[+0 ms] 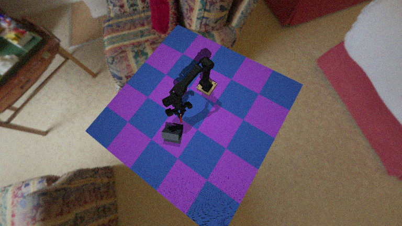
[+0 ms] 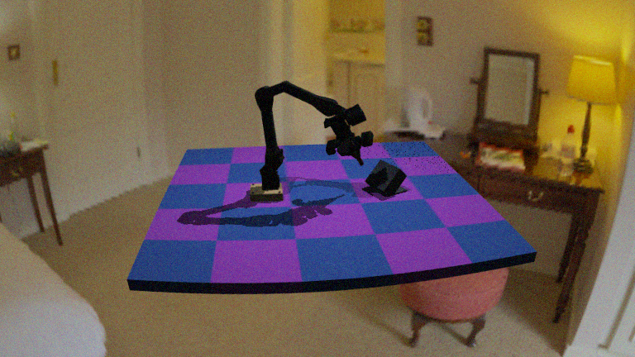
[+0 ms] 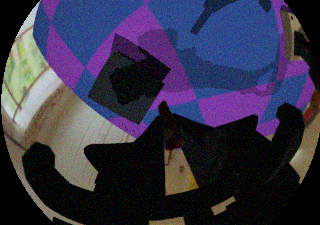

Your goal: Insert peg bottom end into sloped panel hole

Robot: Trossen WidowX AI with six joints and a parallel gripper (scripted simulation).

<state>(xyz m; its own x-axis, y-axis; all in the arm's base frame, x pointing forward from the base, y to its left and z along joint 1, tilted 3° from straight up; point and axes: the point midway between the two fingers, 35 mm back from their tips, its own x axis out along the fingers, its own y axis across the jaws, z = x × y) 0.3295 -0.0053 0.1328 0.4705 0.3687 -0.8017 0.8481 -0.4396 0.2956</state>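
Now: gripper tip 110 mm short of the dark grey panel, 90 mm above it and 10 mm to the left of it. The rest, counted from my gripper tip: red peg: 10 mm to the right, 10 mm behind, 10 mm above.
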